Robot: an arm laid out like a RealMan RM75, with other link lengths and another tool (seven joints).
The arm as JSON. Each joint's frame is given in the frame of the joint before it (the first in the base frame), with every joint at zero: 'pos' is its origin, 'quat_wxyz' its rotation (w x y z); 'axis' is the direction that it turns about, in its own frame. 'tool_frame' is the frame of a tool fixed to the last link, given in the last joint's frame.
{
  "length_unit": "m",
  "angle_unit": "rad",
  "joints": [
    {
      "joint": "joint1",
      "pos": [
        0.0,
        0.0,
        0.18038
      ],
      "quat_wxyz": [
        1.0,
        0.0,
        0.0,
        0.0
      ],
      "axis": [
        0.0,
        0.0,
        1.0
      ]
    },
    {
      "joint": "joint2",
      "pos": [
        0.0,
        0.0,
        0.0
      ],
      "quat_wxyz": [
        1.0,
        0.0,
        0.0,
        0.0
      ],
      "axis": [
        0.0,
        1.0,
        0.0
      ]
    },
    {
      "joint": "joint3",
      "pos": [
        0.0,
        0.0,
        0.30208
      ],
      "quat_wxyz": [
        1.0,
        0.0,
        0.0,
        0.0
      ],
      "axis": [
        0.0,
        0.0,
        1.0
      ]
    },
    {
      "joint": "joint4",
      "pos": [
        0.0,
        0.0,
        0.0
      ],
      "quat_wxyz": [
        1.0,
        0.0,
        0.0,
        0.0
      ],
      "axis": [
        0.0,
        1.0,
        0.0
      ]
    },
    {
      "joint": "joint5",
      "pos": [
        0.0,
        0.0,
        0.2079
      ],
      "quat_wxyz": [
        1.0,
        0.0,
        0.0,
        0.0
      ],
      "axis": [
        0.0,
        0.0,
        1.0
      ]
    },
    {
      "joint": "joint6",
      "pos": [
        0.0,
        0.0,
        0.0
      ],
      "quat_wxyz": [
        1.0,
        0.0,
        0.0,
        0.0
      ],
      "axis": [
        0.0,
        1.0,
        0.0
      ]
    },
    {
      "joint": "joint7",
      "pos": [
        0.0,
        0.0,
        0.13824
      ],
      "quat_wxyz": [
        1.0,
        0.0,
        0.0,
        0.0
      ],
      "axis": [
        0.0,
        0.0,
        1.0
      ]
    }
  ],
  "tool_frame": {
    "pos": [
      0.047,
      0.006,
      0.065
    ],
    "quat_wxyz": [
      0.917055,
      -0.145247,
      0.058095,
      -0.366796
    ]
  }
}
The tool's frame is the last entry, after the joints.
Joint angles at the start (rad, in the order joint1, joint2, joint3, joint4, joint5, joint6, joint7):
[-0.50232, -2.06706, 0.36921, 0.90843, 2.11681, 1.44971, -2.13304]
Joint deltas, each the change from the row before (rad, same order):
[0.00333, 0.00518, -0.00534, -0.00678, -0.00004, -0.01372, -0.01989]
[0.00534, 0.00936, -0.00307, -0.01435, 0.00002, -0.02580, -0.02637]
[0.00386, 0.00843, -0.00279, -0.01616, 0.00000, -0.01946, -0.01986]
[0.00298, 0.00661, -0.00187, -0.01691, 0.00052, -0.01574, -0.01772]
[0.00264, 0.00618, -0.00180, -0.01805, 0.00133, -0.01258, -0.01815]
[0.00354, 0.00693, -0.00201, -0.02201, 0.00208, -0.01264, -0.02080]
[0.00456, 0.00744, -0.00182, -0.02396, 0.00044, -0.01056, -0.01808]
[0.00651, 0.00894, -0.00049, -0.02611, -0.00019, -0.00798, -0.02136]
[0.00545, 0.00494, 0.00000, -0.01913, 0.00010, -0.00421, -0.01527]
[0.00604, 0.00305, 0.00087, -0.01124, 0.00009, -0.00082, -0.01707]
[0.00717, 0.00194, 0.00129, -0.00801, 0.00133, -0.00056, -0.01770]
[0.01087, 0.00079, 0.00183, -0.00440, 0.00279, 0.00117, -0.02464]
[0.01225, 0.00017, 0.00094, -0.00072, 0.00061, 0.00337, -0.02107]
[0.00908, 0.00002, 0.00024, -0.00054, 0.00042, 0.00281, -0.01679]
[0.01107, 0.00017, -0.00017, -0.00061, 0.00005, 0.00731, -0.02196]
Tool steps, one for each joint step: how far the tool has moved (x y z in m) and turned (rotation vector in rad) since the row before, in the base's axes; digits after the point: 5 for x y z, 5 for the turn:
[-0.00630, 0.00080, 0.00353, 0.00883, -0.01179, 0.02950]
[-0.01015, 0.00133, 0.00458, 0.01241, -0.01303, 0.04409]
[-0.00831, 0.00069, 0.00291, 0.00760, -0.01292, 0.03478]
[-0.00704, 0.00026, 0.00110, 0.00314, -0.01428, 0.03019]
[-0.00657, -0.00017, 0.00007, -0.00040, -0.01656, 0.02880]
[-0.00762, -0.00080, -0.00070, -0.00275, -0.02043, 0.03300]
[-0.00760, -0.00150, -0.00106, -0.00360, -0.02124, 0.03102]
[-0.00830, -0.00252, -0.00137, -0.00653, -0.02499, 0.03350]
[-0.00581, -0.00249, -0.00218, -0.00686, -0.01987, 0.02397]
[-0.00467, -0.00266, -0.00158, -0.00624, -0.01803, 0.02091]
[-0.00483, -0.00313, -0.00159, -0.00633, -0.01615, 0.02151]
[-0.00612, -0.00470, -0.00173, -0.00777, -0.01927, 0.02785]
[-0.00567, -0.00514, -0.00080, -0.00468, -0.01704, 0.02425]
[-0.00419, -0.00390, -0.00060, -0.00326, -0.01396, 0.01879]
[-0.00451, -0.00504, -0.00092, -0.00544, -0.02040, 0.02165]

